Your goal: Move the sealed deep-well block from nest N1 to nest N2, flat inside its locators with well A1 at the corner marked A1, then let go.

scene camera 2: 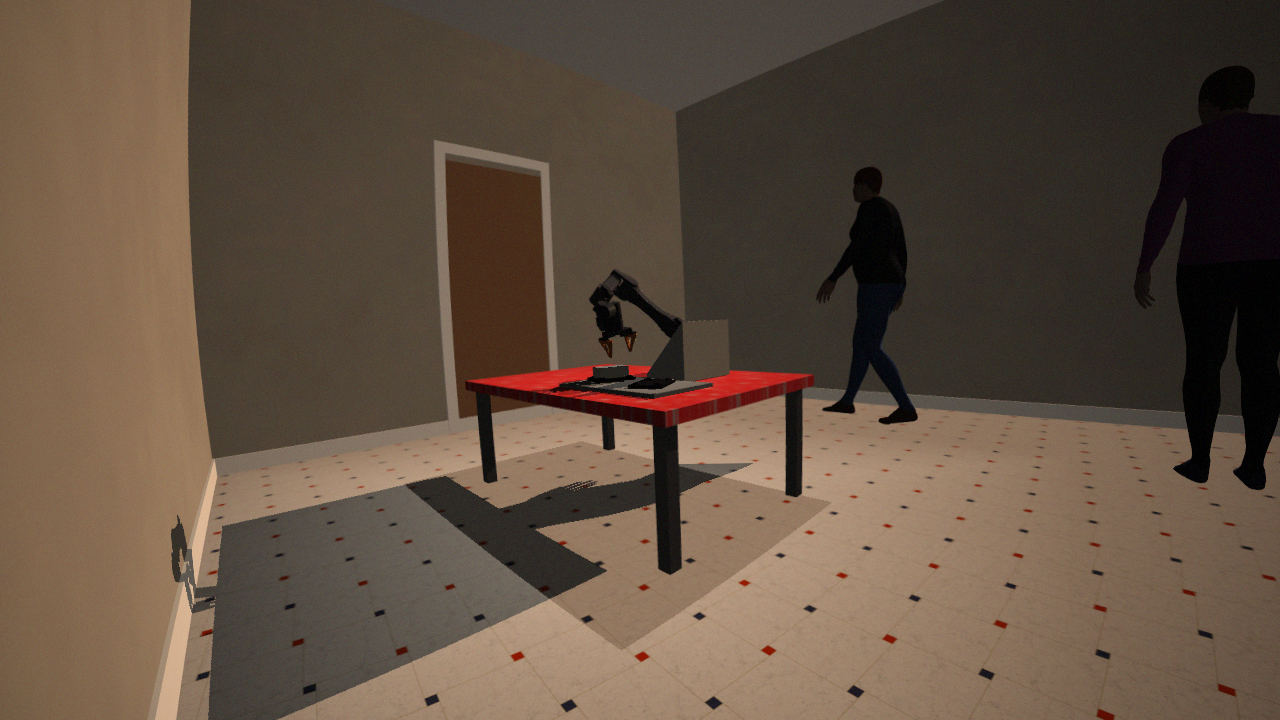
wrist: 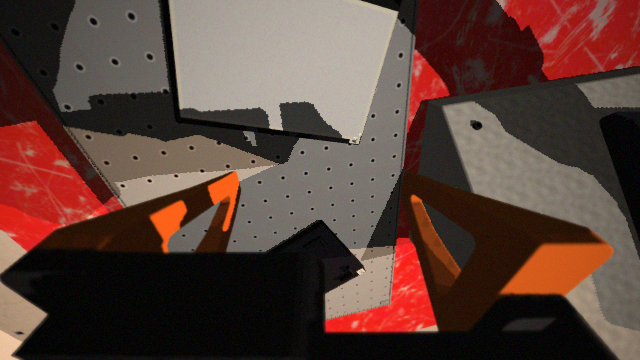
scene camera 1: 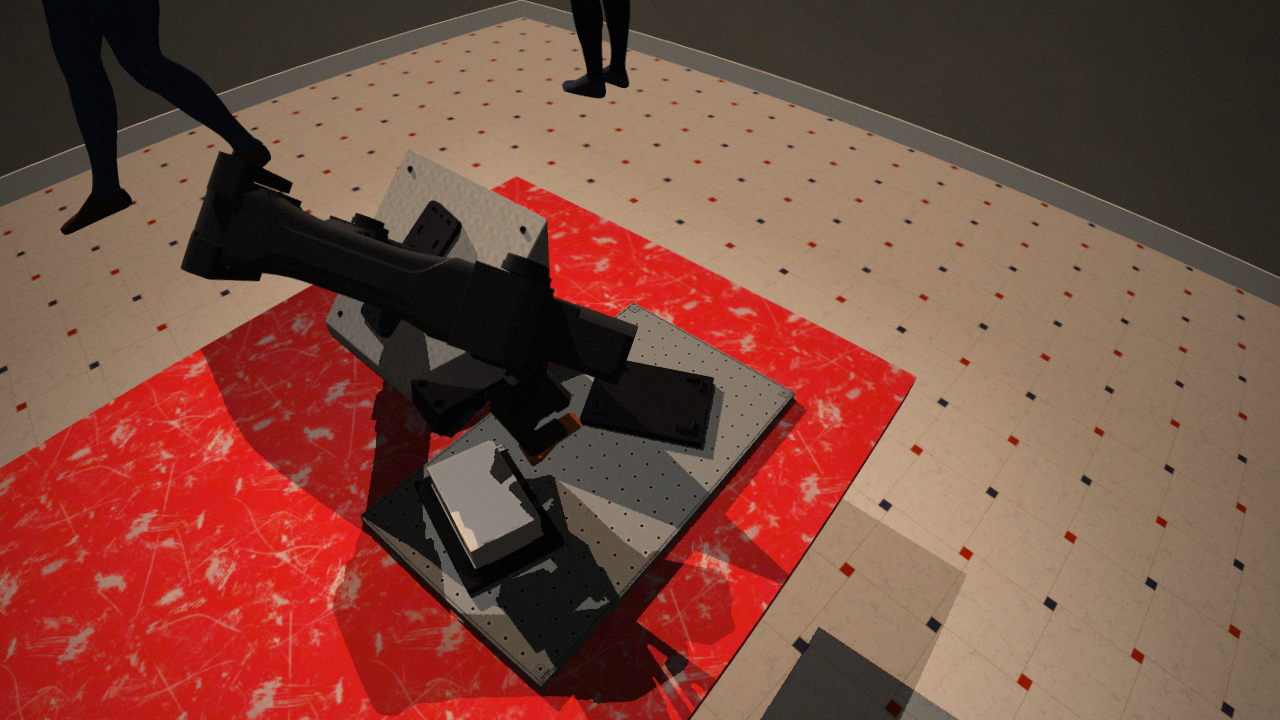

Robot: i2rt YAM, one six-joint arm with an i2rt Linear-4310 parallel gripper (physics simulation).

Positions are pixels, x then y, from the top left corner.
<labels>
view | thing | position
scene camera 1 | gripper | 509,432
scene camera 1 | pale block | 491,515
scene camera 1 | grey perforated plate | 615,498
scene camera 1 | dark nest plate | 474,580
</labels>
